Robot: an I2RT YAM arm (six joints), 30 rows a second.
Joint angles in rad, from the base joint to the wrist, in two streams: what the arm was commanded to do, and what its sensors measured. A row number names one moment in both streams.
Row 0, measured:
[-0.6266, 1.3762, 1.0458, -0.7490, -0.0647, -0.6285]
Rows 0 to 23, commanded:
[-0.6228, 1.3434, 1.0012, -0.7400, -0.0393, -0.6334]
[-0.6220, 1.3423, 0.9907, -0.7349, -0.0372, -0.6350]
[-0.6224, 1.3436, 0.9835, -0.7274, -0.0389, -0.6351]
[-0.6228, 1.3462, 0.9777, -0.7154, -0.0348, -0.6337]
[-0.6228, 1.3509, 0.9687, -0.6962, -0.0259, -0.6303]
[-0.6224, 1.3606, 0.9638, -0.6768, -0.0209, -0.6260]
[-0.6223, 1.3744, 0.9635, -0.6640, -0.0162, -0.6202]
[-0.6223, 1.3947, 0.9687, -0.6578, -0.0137, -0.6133]
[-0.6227, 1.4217, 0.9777, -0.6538, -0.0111, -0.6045]
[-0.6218, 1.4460, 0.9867, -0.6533, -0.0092, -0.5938]
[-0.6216, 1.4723, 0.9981, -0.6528, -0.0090, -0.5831]
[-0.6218, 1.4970, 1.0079, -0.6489, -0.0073, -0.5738]
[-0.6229, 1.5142, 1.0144, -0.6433, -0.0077, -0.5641]
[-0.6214, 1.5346, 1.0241, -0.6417, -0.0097, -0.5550]
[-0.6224, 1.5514, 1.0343, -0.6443, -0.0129, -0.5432]
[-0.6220, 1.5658, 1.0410, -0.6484, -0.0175, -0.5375]
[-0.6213, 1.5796, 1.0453, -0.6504, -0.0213, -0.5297]
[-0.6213, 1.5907, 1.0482, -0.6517, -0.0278, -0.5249]
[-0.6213, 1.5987, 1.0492, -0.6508, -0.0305, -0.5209]
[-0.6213, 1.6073, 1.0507, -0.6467, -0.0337, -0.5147]
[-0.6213, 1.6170, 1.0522, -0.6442, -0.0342, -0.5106]
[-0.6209, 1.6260, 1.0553, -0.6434, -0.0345, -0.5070]
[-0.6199, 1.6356, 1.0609, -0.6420, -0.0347, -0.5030]
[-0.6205, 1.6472, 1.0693, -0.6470, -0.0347, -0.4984]
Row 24, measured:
[-0.6262, 1.6318, 1.0359, -0.6437, -0.0212, -0.5316]
